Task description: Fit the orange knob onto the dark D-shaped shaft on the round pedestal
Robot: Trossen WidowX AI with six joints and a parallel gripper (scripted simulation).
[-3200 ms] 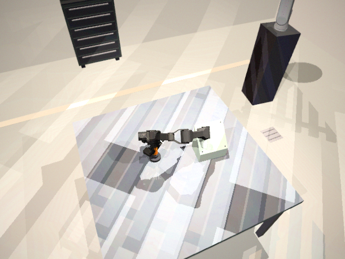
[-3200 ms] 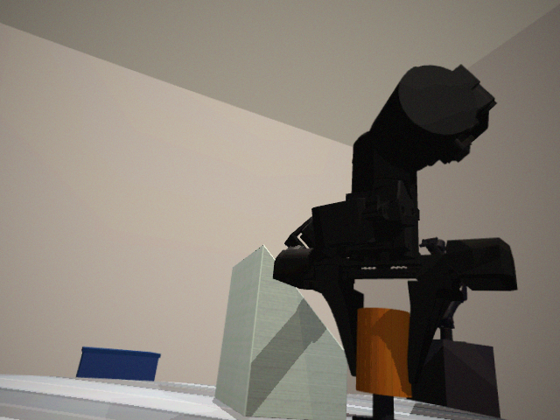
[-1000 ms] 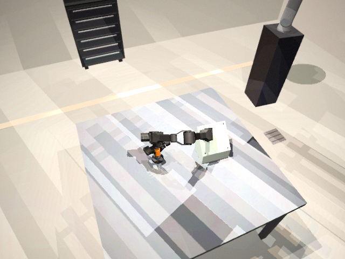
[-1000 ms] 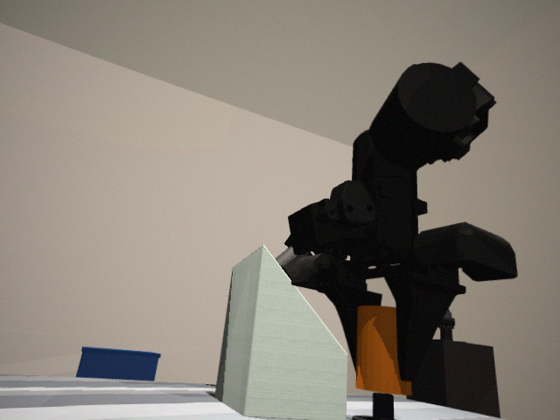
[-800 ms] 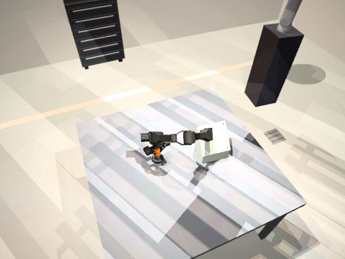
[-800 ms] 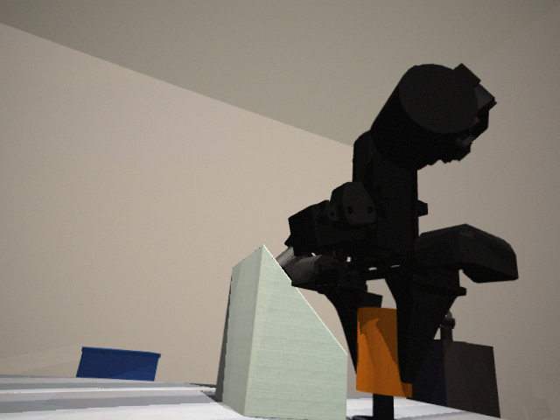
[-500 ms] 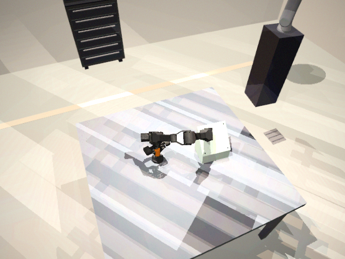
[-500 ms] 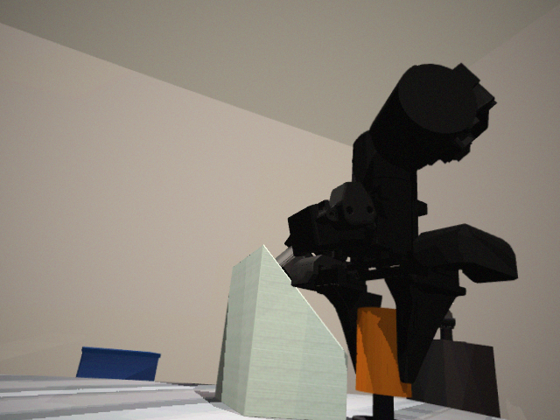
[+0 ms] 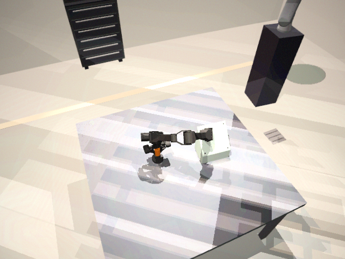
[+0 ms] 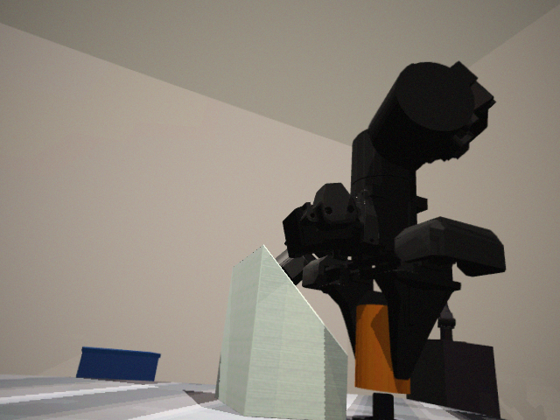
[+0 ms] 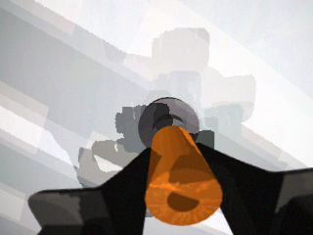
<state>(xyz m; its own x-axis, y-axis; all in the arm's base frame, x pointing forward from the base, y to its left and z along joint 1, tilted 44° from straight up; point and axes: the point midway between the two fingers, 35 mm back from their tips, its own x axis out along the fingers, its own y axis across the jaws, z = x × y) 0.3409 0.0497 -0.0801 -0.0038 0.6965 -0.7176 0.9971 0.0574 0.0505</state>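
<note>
Right now my gripper tip is 2 cm below the orange knob. Also, from my gripper tip: dark pedestal (4 cm below).
</note>
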